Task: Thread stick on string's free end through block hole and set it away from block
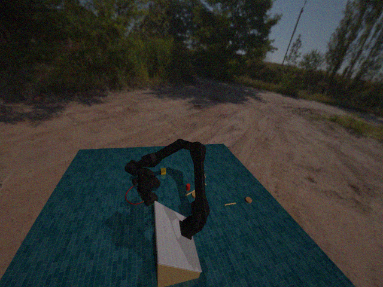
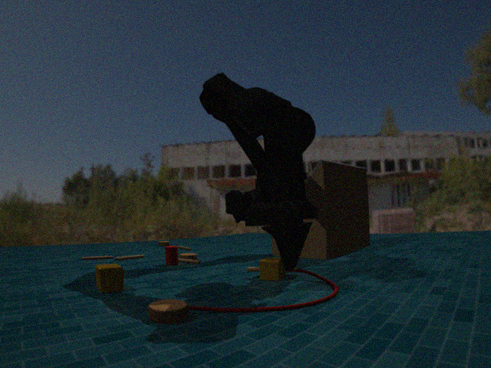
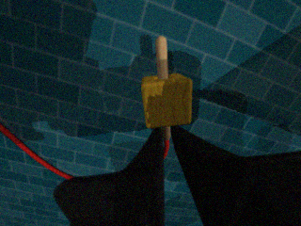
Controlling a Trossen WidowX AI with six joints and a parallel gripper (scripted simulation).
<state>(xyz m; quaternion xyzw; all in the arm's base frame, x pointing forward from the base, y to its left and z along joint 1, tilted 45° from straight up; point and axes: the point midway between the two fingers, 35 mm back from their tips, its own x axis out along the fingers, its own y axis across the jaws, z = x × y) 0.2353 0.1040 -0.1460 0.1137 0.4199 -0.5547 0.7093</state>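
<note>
Right now the thin wooden stick is 10 mm ahead of my gripper tip and 10 mm to the right of it. The rest, counted from my gripper tip: red cylinder 70 mm ahead, 260 mm to the right.
</note>
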